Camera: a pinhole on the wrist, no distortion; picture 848 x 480 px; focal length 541.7 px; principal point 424.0 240.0 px. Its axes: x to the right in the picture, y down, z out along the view. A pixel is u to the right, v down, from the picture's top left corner.
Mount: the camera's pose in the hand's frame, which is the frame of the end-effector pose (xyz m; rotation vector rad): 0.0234 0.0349 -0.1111 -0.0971 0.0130 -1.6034
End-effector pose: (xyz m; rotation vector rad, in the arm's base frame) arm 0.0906 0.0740 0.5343 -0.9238 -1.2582 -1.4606
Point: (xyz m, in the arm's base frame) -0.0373 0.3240 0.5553
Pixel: 690.2 182.9
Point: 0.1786 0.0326 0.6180
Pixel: 3.7 446.1
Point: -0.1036 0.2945 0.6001
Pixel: 782.0 288.1
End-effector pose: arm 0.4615 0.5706 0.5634 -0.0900 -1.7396 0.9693
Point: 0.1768 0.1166 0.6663
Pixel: 732.7 158.8
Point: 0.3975 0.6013 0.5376
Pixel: 356.7 193.2
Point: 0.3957 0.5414 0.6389
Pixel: 687.7 355.0
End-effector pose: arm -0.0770 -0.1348 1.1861 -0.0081 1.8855 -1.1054
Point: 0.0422 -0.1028 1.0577
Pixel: 126.0 150.3
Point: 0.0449 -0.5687 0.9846
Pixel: 550.9 437.0
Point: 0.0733 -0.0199 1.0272
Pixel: outside the picture
